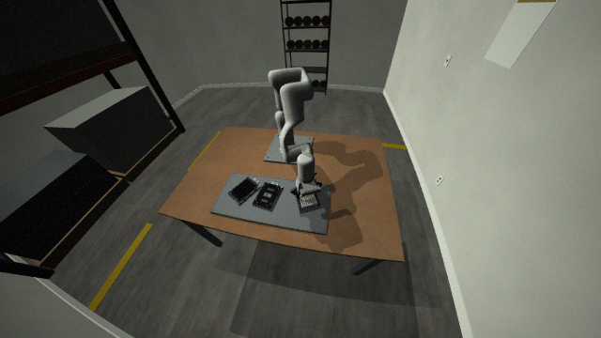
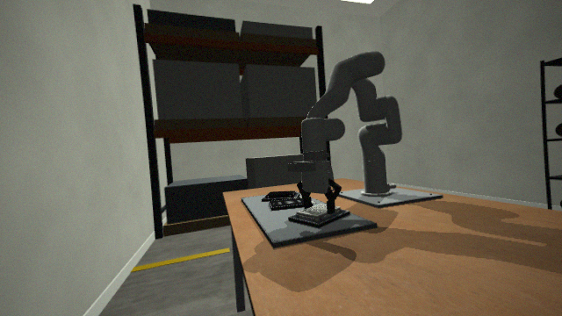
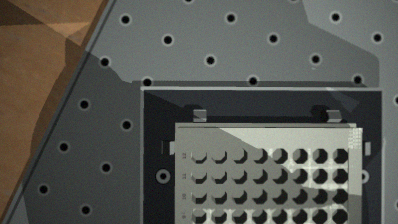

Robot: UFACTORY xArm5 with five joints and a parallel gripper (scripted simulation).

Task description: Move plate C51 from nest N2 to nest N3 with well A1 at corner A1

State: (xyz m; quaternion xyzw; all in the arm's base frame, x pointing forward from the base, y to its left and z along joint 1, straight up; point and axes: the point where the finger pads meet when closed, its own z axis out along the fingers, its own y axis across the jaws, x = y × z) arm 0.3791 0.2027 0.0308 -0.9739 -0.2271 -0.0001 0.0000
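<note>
Right now my hand is 10 mm above the white well plate C51. The rest, counted from my hand: black well plate C15: 380 mm to the right, 20 mm ahead, 10 mm below; nest N2: 20 mm below; black nest: 220 mm to the right, 30 mm ahead, 20 mm below.
</note>
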